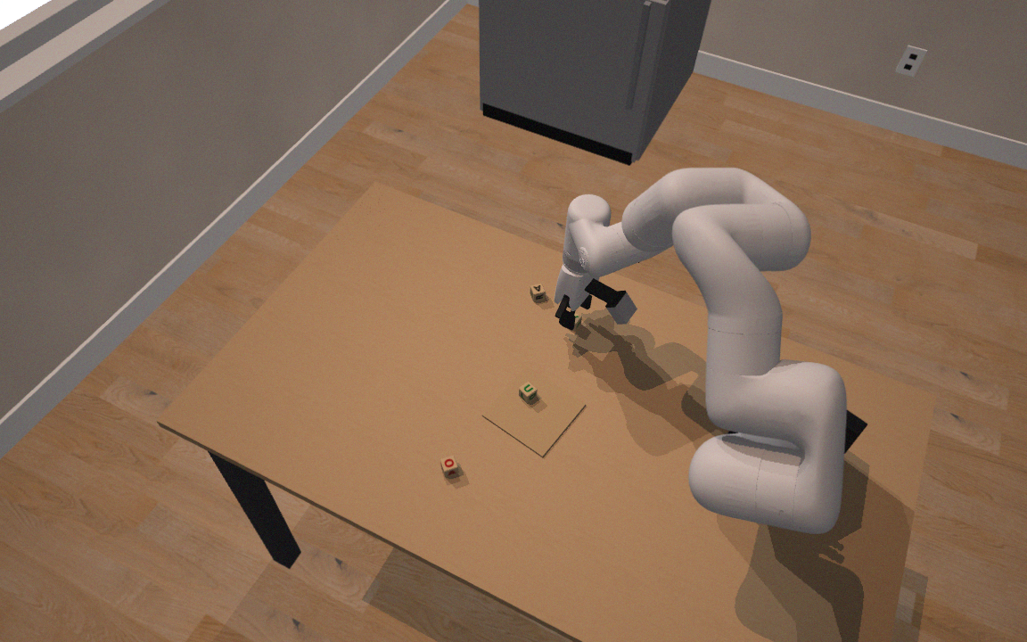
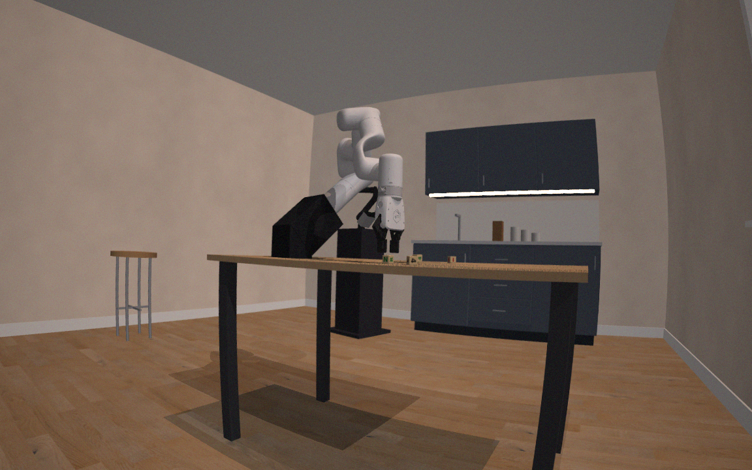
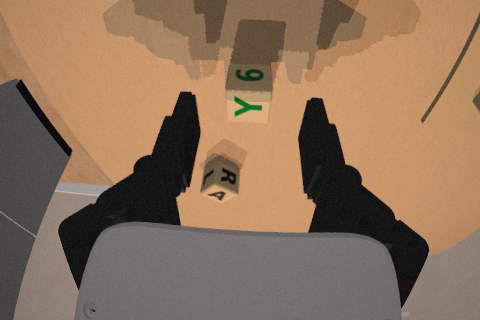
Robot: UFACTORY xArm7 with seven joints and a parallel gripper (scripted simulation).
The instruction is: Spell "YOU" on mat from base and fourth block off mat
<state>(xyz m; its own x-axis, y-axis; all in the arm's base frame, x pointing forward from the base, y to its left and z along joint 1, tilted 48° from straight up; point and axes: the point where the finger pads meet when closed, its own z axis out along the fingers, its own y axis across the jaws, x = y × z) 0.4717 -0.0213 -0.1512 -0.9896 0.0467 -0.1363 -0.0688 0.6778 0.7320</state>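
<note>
Right now my hand is 40 mm above the Y block. The rest, counted from my hand: mat: 60 mm behind, 210 mm to the left, 50 mm below; then O block: 10 mm behind, 400 mm to the left, 40 mm below; then U block: 30 mm behind, 190 mm to the left, 30 mm below.
</note>
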